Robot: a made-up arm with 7 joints.
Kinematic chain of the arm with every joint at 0, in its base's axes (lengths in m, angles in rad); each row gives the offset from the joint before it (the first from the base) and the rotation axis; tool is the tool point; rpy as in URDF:
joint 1: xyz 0 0 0.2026 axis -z
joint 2: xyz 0 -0.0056 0.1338 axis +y
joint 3: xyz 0 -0.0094 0.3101 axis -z
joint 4: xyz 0 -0.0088 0.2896 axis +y
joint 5: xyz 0 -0.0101 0.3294 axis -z
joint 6: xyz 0 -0.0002 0.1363 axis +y
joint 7: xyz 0 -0.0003 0.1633 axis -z
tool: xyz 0 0 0 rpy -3.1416 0 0
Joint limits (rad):
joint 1: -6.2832..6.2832
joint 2: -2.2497..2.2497
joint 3: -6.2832..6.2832
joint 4: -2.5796..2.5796
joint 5: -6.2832..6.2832
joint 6: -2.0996..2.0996
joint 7: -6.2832..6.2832
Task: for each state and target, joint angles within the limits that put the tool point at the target. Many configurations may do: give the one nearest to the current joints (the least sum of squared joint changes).
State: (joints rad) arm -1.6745 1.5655 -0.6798 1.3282 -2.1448 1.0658 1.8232
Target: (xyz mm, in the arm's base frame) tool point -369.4 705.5 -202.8
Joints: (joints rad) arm -1.6168 1.7680 -0.5517 1.3169 -2.1673 1.0186 1.8232
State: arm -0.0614 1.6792 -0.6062 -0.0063 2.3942 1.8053 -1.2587
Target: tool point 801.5 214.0 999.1
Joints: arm -0.4876 0.9863 -0.4280 -0.0775 2.5313 1.6559 -1.2587
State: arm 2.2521 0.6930 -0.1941 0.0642 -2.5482 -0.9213 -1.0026
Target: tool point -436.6 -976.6 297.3
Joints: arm 1.9998 1.2203 -0.2841 0.5608 -2.6238 -1.0884 -1.0026
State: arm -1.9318 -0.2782 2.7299 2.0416 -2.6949 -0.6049 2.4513
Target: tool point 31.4 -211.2 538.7
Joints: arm -1.7735 0.4223 2.9459 2.4381 -2.6710 -0.9856 2.4513
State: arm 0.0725 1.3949 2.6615 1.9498 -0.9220 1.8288 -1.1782
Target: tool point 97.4 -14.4 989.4
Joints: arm -0.0574 0.9351 3.3503 1.6240 -0.8354 1.5843 -1.1782
